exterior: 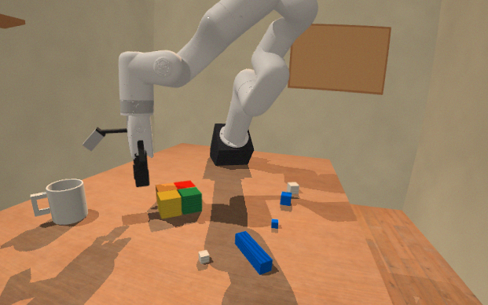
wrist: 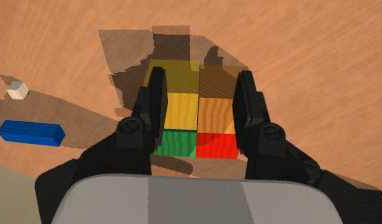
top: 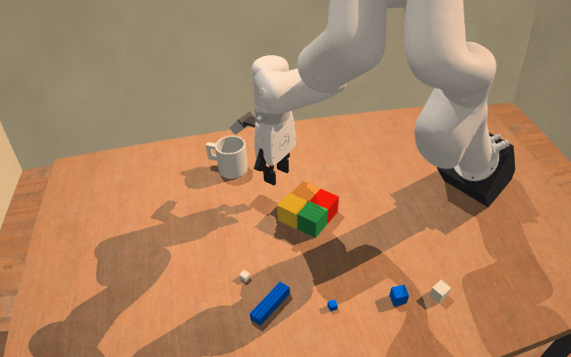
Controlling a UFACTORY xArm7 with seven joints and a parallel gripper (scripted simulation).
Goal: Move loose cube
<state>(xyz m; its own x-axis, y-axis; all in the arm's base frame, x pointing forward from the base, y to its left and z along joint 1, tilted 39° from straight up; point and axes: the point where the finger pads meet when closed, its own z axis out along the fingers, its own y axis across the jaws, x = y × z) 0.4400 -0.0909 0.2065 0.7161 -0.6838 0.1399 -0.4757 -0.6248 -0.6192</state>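
Now: the yellow cube 8 cm below my hand, 6 cm to the left of it and 4 cm behind it. The rest, counted from my hand: red cube 11 cm behind, 8 cm below, 4 cm to the left; green cube 9 cm to the left, 8 cm below, 8 cm behind; orange cube 8 cm below, 7 cm behind, 2 cm to the left.
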